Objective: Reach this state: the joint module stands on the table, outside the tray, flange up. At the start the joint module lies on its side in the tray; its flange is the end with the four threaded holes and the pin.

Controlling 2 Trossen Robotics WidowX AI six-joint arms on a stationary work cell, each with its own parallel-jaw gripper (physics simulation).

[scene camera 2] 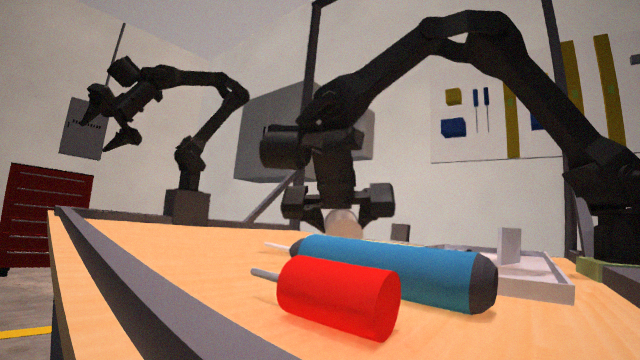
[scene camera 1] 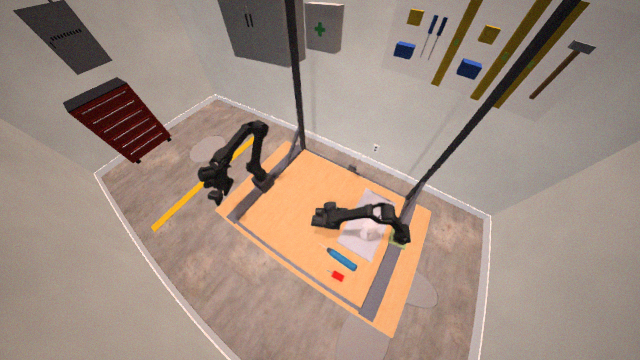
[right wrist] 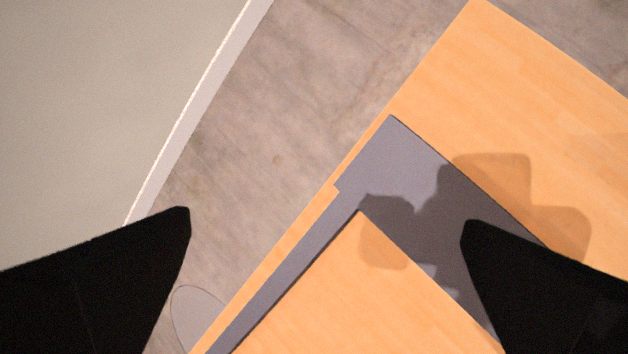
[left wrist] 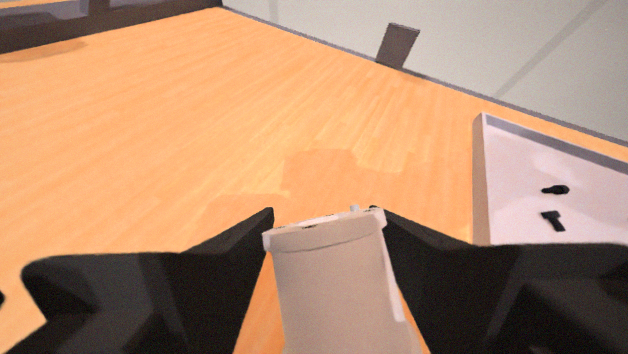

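Where they show: left gripper, fingertip midpoint: [left wrist: 321, 212]; right gripper, fingertip midpoint: [scene camera 2: 92, 139] [scene camera 1: 222, 200] [right wrist: 329, 227]; left arm's base, link origin: [scene camera 2: 628, 262] [scene camera 1: 399, 238]; right arm's base, link origin: [scene camera 1: 261, 177].
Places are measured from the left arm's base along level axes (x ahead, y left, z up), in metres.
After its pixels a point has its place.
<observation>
The pale joint module [scene camera 2: 344, 225] @(y 0.057, x 0.395, z 0.025 m) [left wrist: 335, 290] @(y 0.035, x 0.418, z 0.046 m) is between the fingers of my left gripper [scene camera 1: 317, 220] [left wrist: 321, 212] @(y -0.004, x 0.434, z 0.012 m), which is shut on it, over the table beside the tray. In the left wrist view its flange end is at the fingertips, almost edge-on, with the pin at its far edge; the module looks tilted. Its foot is hidden, so contact with the table cannot be told. The white tray [scene camera 1: 370, 193] @(y -0.225, x 0.243, z -0.019 m) [scene camera 2: 535, 291] @(y 0.192, x 0.138, z -0.015 m) [left wrist: 480, 180] @(y -0.117, x 0.298, z -0.013 m) is to the right of the module. My right gripper [scene camera 2: 95, 136] @(y 0.302, x 0.961, z 0.165 m) [right wrist: 329, 227] @(y 0.302, x 0.961, z 0.165 m) is open and empty, high off the table's left end.
A blue screwdriver [scene camera 1: 342, 259] @(y 0.249, x 0.259, z 0.018 m) [scene camera 2: 390, 265] @(y 0.270, x 0.241, z 0.004 m) and a red-handled tool [scene camera 1: 338, 276] @(y 0.334, x 0.245, z 0.011 m) [scene camera 2: 340, 297] @(y 0.349, x 0.236, z -0.001 m) lie in front of the tray. Small black screws [left wrist: 555, 190] @(y -0.141, x 0.222, z -0.012 m) and a white upright block [scene camera 2: 509, 246] @(y 0.025, x 0.151, z 0.012 m) are in the tray. A green block [scene camera 1: 398, 243] @(y 0.034, x -0.003, z 0.002 m) [scene camera 2: 590, 268] @(y 0.020, x 0.050, z -0.009 m) is by the left arm's base.
</observation>
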